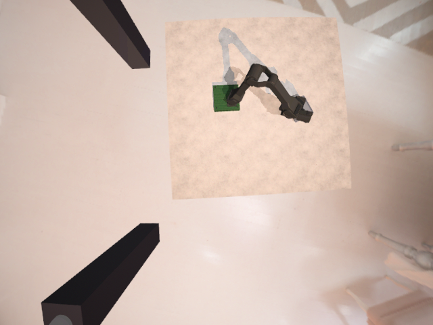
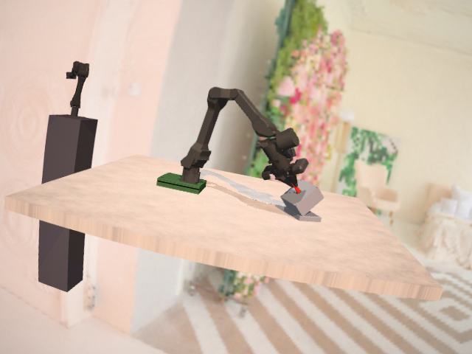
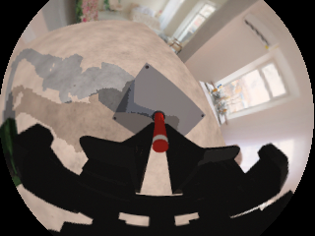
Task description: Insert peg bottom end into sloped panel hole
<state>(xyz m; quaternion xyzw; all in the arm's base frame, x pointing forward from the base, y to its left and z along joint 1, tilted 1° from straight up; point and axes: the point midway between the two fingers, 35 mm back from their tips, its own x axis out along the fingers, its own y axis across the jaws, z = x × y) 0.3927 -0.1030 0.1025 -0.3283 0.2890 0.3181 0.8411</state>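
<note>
The grey sloped panel lies 4 cm below my gripper tip, 3 cm ahead of it and 2 cm to the left of it. From my gripper tip the other things lie so: red peg 1 cm behind, 1 cm above.
</note>
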